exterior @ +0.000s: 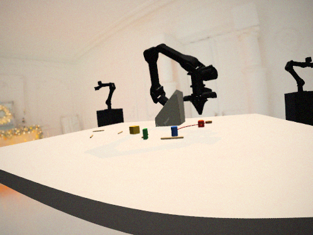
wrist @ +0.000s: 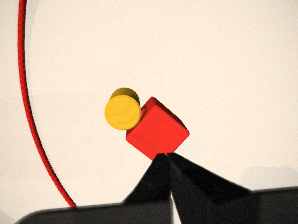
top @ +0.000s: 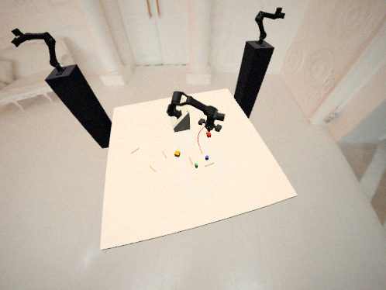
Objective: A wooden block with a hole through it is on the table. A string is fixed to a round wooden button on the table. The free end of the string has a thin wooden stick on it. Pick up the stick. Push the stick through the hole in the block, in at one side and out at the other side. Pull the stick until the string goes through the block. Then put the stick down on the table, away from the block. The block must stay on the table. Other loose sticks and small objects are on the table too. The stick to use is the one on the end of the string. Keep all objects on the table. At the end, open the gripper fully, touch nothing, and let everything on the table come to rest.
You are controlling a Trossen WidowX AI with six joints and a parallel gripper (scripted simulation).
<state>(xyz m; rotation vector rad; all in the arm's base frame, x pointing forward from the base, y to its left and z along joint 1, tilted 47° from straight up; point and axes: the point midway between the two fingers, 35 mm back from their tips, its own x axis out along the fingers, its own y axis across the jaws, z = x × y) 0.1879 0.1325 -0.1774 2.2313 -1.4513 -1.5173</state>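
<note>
Right now the yellow round button is 4 cm below my gripper tip and 3 cm behind it. From my gripper tip the other things lie so: blue cylinder (22 cm ahead, 7 cm to the right, 4 cm below); then red block (4 cm below); then round wooden button (15 cm behind, 5 cm below, 3 cm to the left).
</note>
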